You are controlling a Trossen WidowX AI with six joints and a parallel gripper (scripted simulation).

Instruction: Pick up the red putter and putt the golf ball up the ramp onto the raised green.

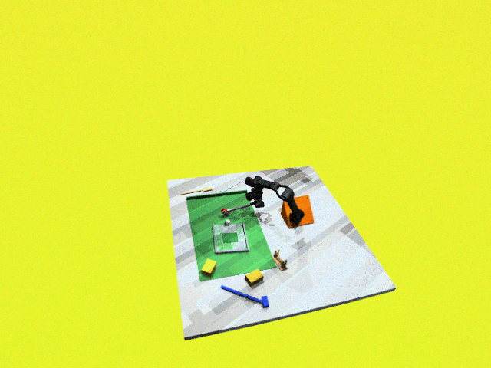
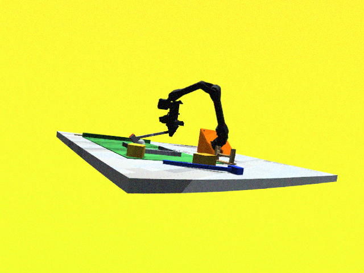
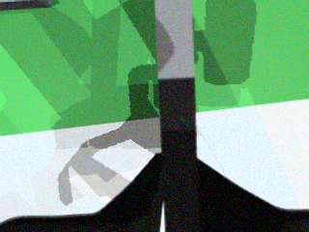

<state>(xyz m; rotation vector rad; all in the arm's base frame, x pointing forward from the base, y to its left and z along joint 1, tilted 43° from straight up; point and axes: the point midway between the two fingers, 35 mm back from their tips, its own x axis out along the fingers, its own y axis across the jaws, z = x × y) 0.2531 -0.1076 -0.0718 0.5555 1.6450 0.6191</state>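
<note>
Now: the red putter 120 mm ahead of my gripper tip and 10 mm below it. The rest, counted from my gripper tip: green mat: 230 mm ahead, 140 mm to the left, 70 mm below; then white golf ball: 220 mm ahead, 90 mm to the left, 50 mm below; then wooden stand: 450 mm to the left, 60 mm behind, 40 mm below.
</note>
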